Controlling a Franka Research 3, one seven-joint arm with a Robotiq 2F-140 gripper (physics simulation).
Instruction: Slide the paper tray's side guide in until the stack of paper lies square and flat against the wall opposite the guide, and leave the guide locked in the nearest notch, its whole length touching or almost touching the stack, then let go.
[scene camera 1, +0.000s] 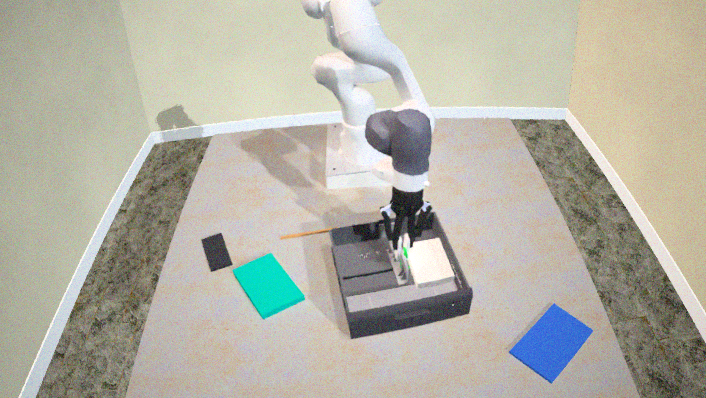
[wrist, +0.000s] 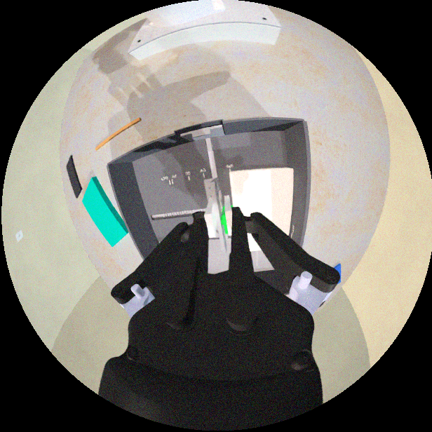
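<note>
The dark grey paper tray (scene camera 1: 375, 326) (wrist: 121, 187) holds a white stack of paper (scene camera 1: 433, 262) (wrist: 265, 187) on its right side. The stack lies flat, close to the right wall; the wall's height makes exact contact hard to tell. The light grey side guide (scene camera 1: 402, 276) (wrist: 210, 188) stands upright left of the stack, with a narrow strip between them. A green part (scene camera 1: 405, 252) (wrist: 224, 223) shows on the guide's stack side. My gripper (scene camera 1: 403, 247) (wrist: 220, 205) is narrowly open, with its fingertips on either side of the guide's upper part. Notch engagement is hidden.
A teal book (scene camera 1: 268, 285) (wrist: 104, 215), a black flat object (scene camera 1: 217, 252) (wrist: 74, 176) and an orange stick (scene camera 1: 306, 233) (wrist: 118, 133) lie left of the tray. A blue book (scene camera 1: 551, 342) (wrist: 338, 273) lies at the front right. The tray walls rise around the fingers.
</note>
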